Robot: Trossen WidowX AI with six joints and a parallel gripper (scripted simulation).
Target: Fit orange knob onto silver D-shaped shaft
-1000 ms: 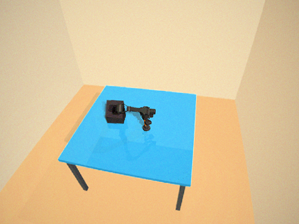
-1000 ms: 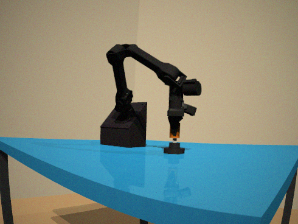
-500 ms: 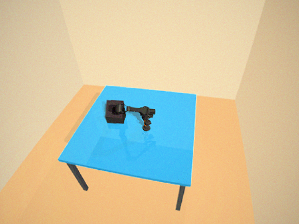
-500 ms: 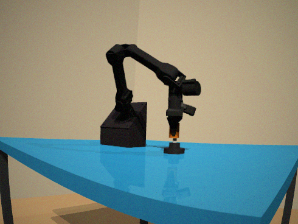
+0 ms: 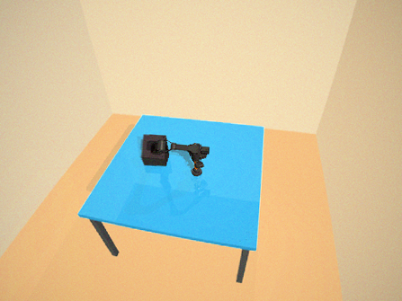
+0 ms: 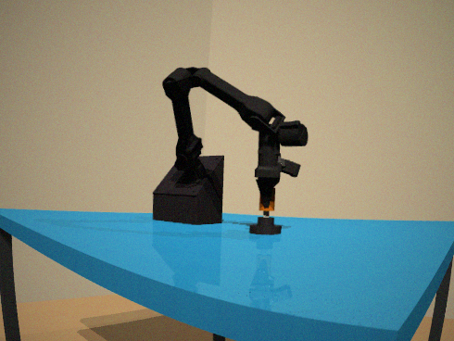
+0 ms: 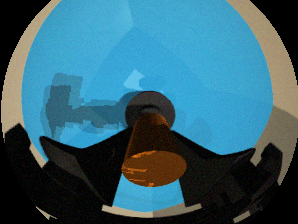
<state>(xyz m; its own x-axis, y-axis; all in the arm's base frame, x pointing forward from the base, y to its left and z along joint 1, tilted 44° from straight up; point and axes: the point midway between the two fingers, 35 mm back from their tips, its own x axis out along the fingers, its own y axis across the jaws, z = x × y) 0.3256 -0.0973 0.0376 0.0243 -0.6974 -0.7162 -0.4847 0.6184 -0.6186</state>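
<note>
Now: gripper tip 30 mm below the orange knob. Also, from my gripper tip: round pedestal (40 mm below).
</note>
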